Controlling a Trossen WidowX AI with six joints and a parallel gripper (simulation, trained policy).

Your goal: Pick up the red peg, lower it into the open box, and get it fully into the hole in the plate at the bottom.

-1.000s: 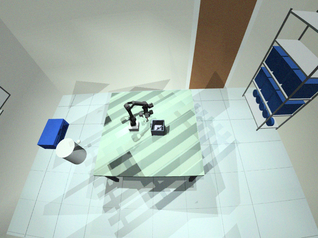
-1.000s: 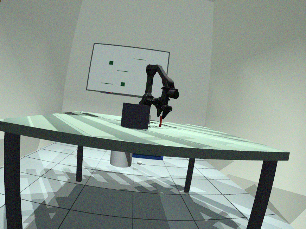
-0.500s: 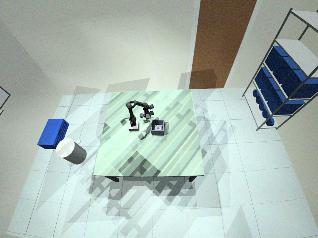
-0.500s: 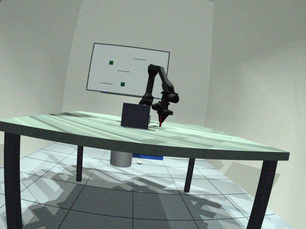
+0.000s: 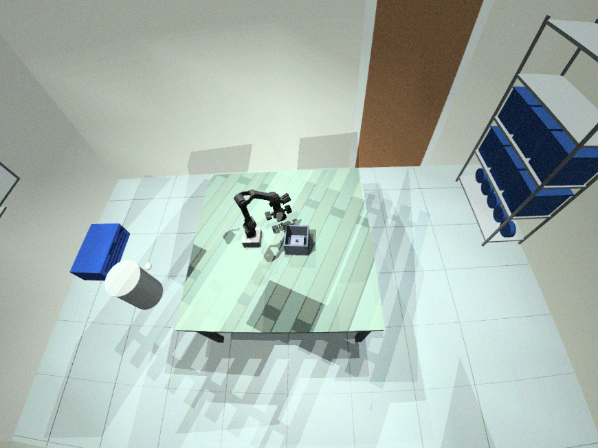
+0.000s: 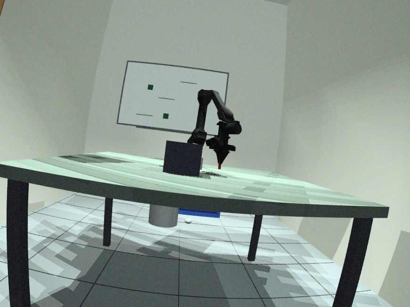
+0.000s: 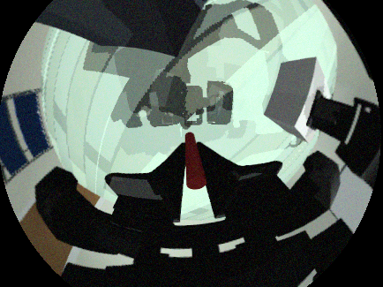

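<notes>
Right now the pale plate is 210 mm to the right of my gripper tip, 90 mm ahead of it and 10 mm below it. Round my gripper tip: red peg: 10 mm above.
</notes>
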